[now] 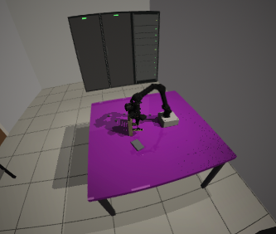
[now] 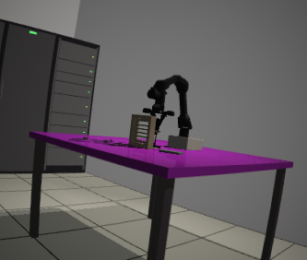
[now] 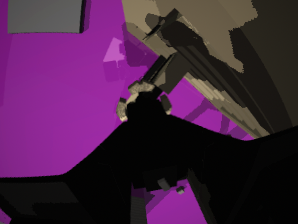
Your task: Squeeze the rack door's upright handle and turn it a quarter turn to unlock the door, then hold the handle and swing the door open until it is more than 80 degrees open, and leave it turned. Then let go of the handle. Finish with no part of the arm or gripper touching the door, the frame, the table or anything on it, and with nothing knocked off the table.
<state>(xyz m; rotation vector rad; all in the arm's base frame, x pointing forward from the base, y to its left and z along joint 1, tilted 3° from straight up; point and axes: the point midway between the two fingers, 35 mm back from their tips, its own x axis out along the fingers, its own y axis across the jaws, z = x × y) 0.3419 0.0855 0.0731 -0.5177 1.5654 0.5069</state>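
Right now the black upright handle is 20 mm below my gripper tip. Round my gripper tip: flat grey slab: 180 mm to the left, 130 mm below, 40 mm ahead.
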